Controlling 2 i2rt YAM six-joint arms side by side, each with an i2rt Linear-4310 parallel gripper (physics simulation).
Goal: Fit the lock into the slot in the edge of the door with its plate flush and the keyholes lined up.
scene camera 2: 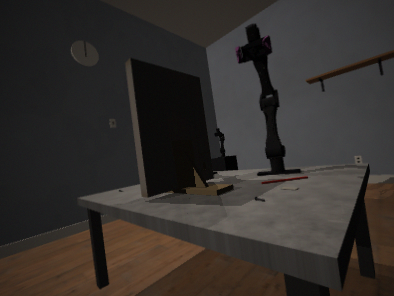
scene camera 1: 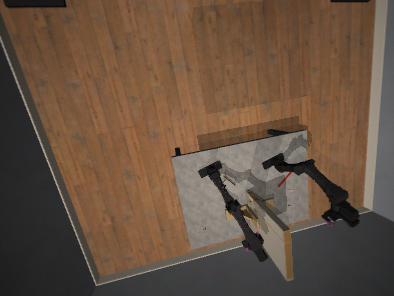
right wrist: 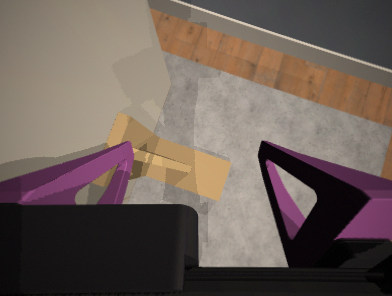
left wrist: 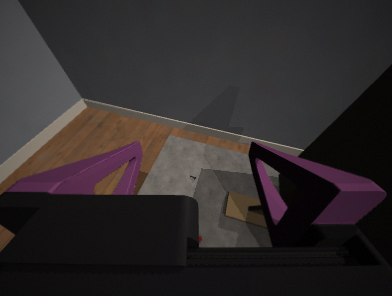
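Where they show: left gripper, between the fingertips: (scene camera 2: 250,48) (scene camera 1: 335,221) (left wrist: 195,147); right gripper, between the fingertips: (right wrist: 195,148); left arm's base, origin of its link: (scene camera 2: 278,173) (scene camera 1: 273,161); right arm's base, origin of its link: (scene camera 1: 210,169).
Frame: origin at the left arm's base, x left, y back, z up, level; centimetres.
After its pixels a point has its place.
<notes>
The pale door (scene camera 1: 272,232) {x -36.3, y -23.8, z 41.2 cm} (scene camera 2: 170,130) {x -35.4, y -36.8, z 26.4 cm} (right wrist: 75,75) {x -39.9, y -36.6, z 30.6 cm} stands upright on the table in wooden feet (scene camera 2: 212,190) {x -17.4, y -42.1, z 1.7 cm} (left wrist: 240,206) {x -19.3, y -36.4, z 1.8 cm} (right wrist: 210,175) {x -54.7, y -26.9, z 1.8 cm}. The slot in its edge cannot be made out. A small thin item (scene camera 1: 229,180) {x -43.4, y 4.8, z 2.6 cm} lies beside the right arm in scene camera 1; it is too small to tell whether it is the lock. My left gripper (scene camera 1: 341,220) {x 0.0, y -27.2, z 52.6 cm} (scene camera 2: 253,49) {x 0.0, y -27.2, z 52.6 cm} (left wrist: 195,147) {x 0.0, y -27.2, z 52.6 cm} is open and empty, high above the table on the right side of the door in scene camera 1. My right gripper (scene camera 1: 252,242) {x -50.6, y -30.8, z 32.4 cm} (right wrist: 195,148) {x -50.6, y -30.8, z 32.4 cm} is open and empty, above the table left of the door.
A red stick (scene camera 1: 285,179) {x 4.5, y -21.9, z 0.7 cm} (scene camera 2: 285,180) {x 4.6, y -22.3, z 0.2 cm} lies on the grey table (scene camera 1: 187,200) {x -82.4, y 4.6, z 0.0 cm} (scene camera 2: 250,225) {x 1.1, y -66.4, z 0.0 cm} near the left arm's base. A small pale flat piece (scene camera 2: 289,188) {x 6.6, y -36.6, z 0.2 cm} lies beside it. A dark screw (scene camera 2: 259,199) {x -0.2, y -49.7, z 0.4 cm} (left wrist: 193,177) {x -0.4, y -49.2, z 0.6 cm} lies nearer the wooden foot. A wall stands behind the door.
</notes>
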